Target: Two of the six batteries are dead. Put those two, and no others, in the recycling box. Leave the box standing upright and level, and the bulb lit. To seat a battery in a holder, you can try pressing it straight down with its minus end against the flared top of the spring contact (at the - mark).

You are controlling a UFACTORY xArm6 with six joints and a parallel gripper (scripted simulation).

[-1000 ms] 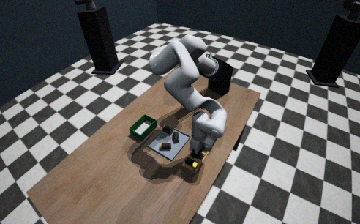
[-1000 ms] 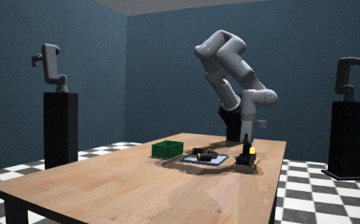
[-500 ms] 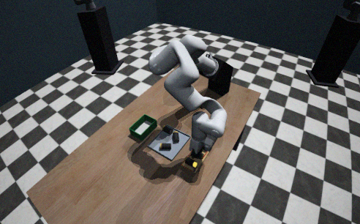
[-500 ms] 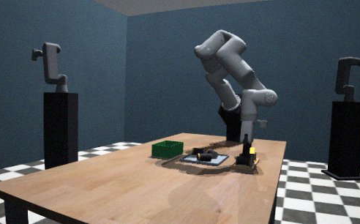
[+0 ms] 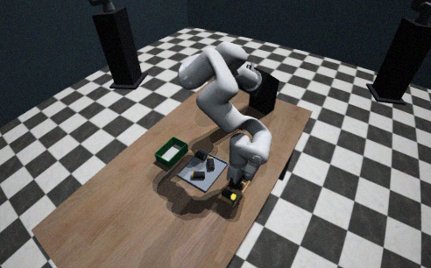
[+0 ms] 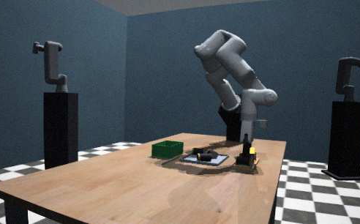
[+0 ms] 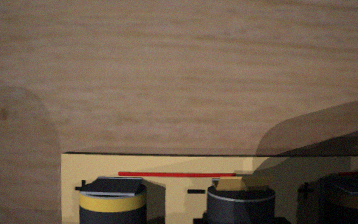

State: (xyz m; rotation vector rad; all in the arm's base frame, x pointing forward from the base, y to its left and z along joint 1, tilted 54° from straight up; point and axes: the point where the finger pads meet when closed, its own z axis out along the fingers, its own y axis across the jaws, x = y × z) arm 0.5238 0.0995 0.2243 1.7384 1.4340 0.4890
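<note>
My gripper is now 80 mm past the grey tray, 180 mm to the left of it and 40 mm above it. Round my hand: green recycling box (140 mm behind, 360 mm to the right, 30 mm below).
</note>
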